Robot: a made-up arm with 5 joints.
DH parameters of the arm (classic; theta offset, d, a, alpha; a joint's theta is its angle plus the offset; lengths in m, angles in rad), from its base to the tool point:
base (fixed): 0 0 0 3.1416
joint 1: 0 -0.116 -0.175 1.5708
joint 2: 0 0.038 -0.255 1.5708
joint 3: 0 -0.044 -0.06 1.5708
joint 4: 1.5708 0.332 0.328 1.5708
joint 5: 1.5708 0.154 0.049 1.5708
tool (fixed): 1.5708 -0.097 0 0
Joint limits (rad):
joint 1: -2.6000..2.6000
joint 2: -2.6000..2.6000
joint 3: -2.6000..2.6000
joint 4: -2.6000..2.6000
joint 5: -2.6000..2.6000
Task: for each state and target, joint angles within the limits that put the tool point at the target. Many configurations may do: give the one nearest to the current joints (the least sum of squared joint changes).
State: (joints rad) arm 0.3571 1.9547 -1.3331 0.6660 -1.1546
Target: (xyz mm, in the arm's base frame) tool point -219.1 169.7 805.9
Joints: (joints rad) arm -0.1981 1.1859 -1.7720 0.6448 -0.3776
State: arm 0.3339 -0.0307 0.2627 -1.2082 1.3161
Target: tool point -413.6 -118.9 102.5
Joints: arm 0.4612 0.1311 -0.3773 -0.9665 1.1574
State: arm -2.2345 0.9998 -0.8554 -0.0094 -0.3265
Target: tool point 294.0 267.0 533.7
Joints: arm -2.5890 1.2490 -0.5773 -0.1355 -0.4374
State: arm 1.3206 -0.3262 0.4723 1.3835 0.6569
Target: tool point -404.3 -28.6 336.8
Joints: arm 0.7788 0.1736 0.8310 1.0266 0.5455
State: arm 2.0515 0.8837 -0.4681 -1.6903 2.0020
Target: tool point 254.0 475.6 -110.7
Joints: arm 2.4936 0.4519 -0.3501 -2.0792 2.0980
